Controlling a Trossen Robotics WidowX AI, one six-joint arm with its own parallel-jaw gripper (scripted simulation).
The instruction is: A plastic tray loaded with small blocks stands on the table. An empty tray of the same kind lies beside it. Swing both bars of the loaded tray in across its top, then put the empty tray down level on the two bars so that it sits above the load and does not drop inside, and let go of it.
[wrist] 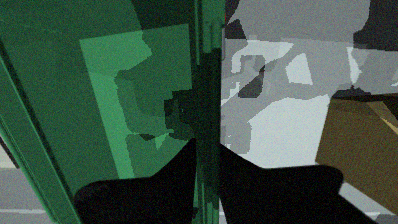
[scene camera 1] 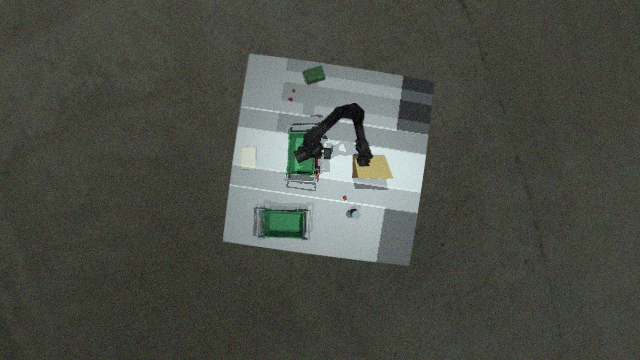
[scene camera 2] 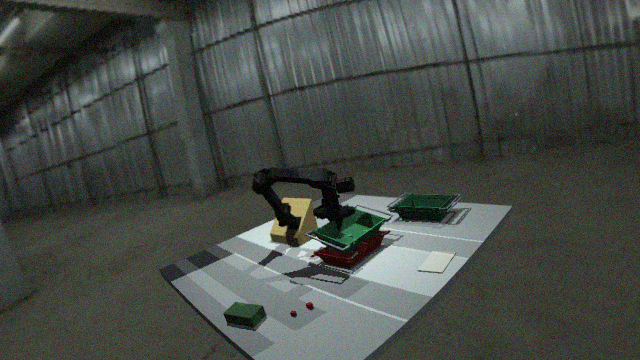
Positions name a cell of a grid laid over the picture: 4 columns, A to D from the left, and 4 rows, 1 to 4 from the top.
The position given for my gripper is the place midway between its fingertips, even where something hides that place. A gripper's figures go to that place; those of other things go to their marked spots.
Labels:
My gripper (scene camera 2: C3) is 149 cm from the lens. A green tray (scene camera 2: C3) is 152 cm from the lens.

